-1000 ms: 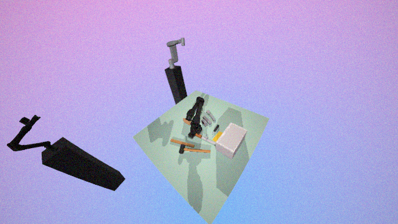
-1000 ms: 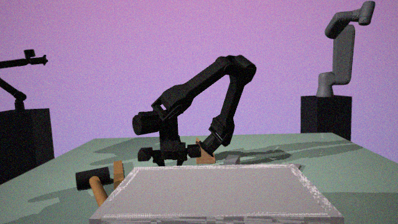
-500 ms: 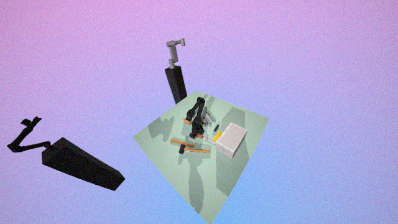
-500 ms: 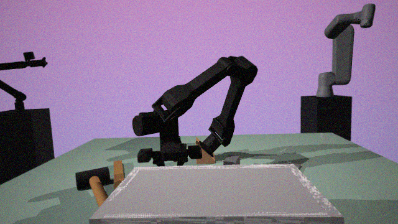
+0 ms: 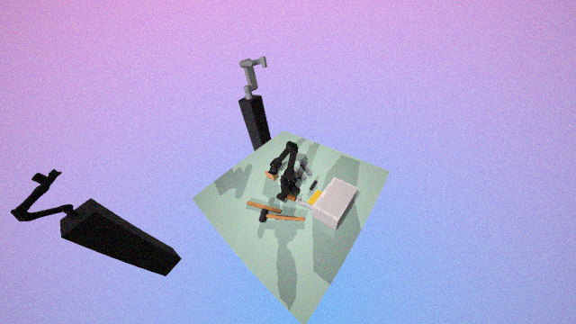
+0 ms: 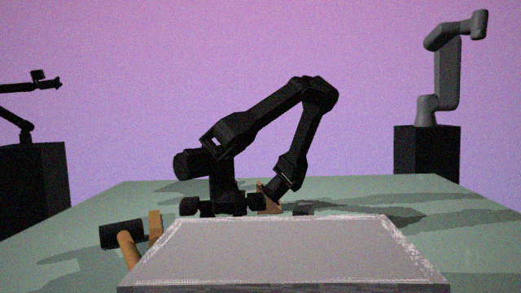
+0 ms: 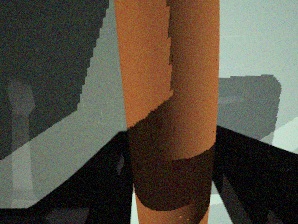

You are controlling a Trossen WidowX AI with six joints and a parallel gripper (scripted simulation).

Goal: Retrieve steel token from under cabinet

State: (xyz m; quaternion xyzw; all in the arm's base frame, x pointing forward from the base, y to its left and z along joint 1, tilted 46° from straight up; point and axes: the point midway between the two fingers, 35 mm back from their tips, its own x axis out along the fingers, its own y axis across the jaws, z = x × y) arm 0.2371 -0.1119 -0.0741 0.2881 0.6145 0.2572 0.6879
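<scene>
Now: gripper tip 100 mm short of the small grey piece and 20 mm to the right of it. The rest, counted from my gripper tip: grey tool 370 mm to the left, 40 mm behind; then flat wooden stick 180 mm to the right, 120 mm behind; then grey block 190 mm to the left, 30 mm above, 20 mm behind.
</scene>
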